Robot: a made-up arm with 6 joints. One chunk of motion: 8 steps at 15 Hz.
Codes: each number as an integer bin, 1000 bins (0 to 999) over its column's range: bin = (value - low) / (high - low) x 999, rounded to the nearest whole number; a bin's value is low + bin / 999 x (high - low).
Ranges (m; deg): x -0.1..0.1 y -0.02..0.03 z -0.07..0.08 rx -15..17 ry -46..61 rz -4..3
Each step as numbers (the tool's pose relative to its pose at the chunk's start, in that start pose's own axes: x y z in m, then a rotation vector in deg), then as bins.
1 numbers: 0.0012 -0.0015 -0.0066 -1.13 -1.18 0.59
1 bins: 505 370 422 433 418 655
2 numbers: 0.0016 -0.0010 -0.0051 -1.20 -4.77 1.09
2 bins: 507 380 432 431 385 726
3 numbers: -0.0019 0.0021 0.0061 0.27 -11.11 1.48
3 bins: 490 442 507 477 326 782
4 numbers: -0.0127 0.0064 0.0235 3.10 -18.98 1.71
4 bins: 436 527 623 565 252 815
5 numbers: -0.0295 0.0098 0.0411 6.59 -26.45 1.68
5 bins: 352 595 740 674 183 811
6 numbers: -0.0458 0.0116 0.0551 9.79 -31.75 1.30
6 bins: 271 631 833 774 133 756
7 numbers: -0.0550 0.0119 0.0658 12.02 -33.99 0.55
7 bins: 225 637 904 844 112 649
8 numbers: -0.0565 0.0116 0.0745 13.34 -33.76 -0.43
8 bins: 217 631 962 885 114 509
